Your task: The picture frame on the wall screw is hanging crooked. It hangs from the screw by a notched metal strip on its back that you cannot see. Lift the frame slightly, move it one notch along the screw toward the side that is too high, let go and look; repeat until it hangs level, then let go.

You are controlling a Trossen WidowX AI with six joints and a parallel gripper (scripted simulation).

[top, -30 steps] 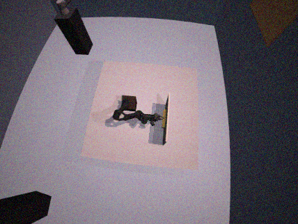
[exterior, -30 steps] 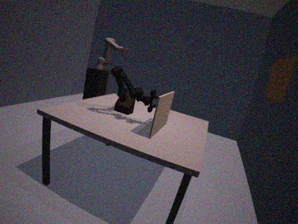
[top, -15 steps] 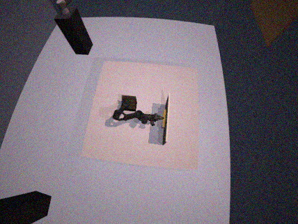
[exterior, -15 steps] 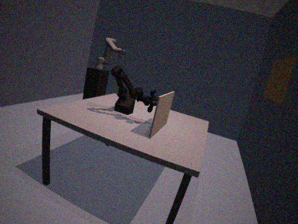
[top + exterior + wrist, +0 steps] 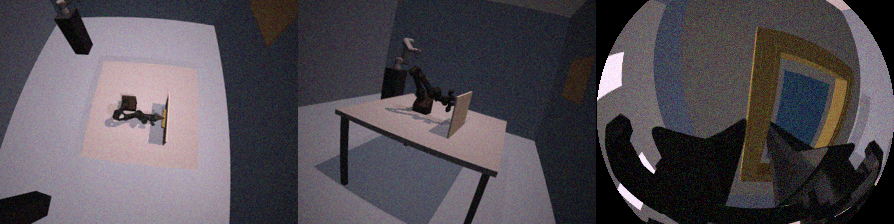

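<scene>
Now: gripper tip 50 mm above the picture frame, 10 mm to the right of it and 10 mm short of it. Also, from my gripper tip: upright wall panel (60 mm below, 20 mm ahead).
</scene>
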